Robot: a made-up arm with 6 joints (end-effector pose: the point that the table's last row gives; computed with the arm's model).
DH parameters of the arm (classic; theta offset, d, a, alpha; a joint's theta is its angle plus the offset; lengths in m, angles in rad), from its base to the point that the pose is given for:
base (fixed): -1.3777 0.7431 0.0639 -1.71
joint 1: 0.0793 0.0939 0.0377 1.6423
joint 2: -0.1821 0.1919 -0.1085 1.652
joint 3: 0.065 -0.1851 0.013 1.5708
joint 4: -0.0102 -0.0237 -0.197 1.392
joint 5: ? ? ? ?
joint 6: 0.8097 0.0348 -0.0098 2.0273
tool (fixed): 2.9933 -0.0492 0 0
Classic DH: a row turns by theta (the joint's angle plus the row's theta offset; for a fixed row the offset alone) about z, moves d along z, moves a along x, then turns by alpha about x.
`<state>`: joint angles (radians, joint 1 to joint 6).
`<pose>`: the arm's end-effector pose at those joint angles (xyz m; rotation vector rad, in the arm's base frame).
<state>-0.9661 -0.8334 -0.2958 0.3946 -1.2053 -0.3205</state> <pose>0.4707 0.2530 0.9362 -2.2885 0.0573 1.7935</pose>
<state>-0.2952 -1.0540 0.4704 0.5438 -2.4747 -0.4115</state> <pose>0.4917 -0.1442 0.8340 -0.1797 1.5753 2.0680</pose>
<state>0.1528 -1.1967 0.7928 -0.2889 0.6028 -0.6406</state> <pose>0.4040 -0.1298 0.8367 -1.5843 -0.5666 0.5907</pose>
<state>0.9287 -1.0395 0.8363 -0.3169 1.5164 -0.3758</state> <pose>0.3542 -0.1737 0.7265 -0.7803 -0.7634 -0.5348</pose>
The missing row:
joint 5: 0 -0.0663 0.0193 1.7495
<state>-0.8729 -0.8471 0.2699 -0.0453 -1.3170 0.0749</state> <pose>0.4245 0.1724 0.7741 -1.2685 0.6240 2.5351</pose>
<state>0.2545 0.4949 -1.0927 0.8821 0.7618 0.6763</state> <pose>0.3424 0.0046 1.1351 -0.0834 -2.0180 -0.9752</pose>
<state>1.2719 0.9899 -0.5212 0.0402 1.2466 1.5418</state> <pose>0.0650 -0.3260 0.9667 -0.3866 1.1320 2.0625</pose>
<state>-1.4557 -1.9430 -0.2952 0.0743 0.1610 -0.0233</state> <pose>0.2293 0.2700 1.0778 2.4115 0.9554 -0.1979</pose>
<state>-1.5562 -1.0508 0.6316 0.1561 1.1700 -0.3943</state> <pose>0.3615 0.1851 0.8262 2.1358 1.2724 -0.5425</pose>
